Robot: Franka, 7 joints.
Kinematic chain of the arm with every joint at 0, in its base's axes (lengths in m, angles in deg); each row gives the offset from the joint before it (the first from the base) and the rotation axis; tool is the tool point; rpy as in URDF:
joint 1: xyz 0 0 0.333 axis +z
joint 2: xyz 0 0 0 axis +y
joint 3: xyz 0 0 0.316 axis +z
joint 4: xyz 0.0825 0 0 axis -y
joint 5: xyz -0.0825 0 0.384 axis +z
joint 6: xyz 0 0 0 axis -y
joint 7: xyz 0.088 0 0 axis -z
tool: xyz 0 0 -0.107 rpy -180 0 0
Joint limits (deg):
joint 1: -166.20..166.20
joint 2: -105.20..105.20
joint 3: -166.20..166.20
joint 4: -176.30..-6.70
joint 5: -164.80..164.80
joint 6: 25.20..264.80
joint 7: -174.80..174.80
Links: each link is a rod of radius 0.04 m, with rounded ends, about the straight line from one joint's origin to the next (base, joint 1, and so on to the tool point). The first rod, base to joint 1, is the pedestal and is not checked.
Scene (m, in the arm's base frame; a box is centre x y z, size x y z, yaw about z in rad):
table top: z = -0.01
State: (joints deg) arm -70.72 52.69 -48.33 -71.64 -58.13 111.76 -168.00
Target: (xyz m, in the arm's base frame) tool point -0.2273 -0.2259 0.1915
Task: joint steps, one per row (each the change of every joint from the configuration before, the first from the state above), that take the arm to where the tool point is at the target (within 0.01 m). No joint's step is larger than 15 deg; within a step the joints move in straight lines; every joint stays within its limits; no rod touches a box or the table.
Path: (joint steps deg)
1: 2.35 -1.83 -0.43 -14.39 3.57 -6.95 0.00
2: 2.35 -1.83 -0.42 -14.39 3.56 -6.94 0.00
3: 2.35 -1.82 -0.43 -14.39 3.57 -6.95 0.00
4: 2.35 -1.83 -0.43 -14.39 3.56 -6.94 0.00
5: 2.35 -1.83 -0.43 -14.39 3.57 -6.95 0.00

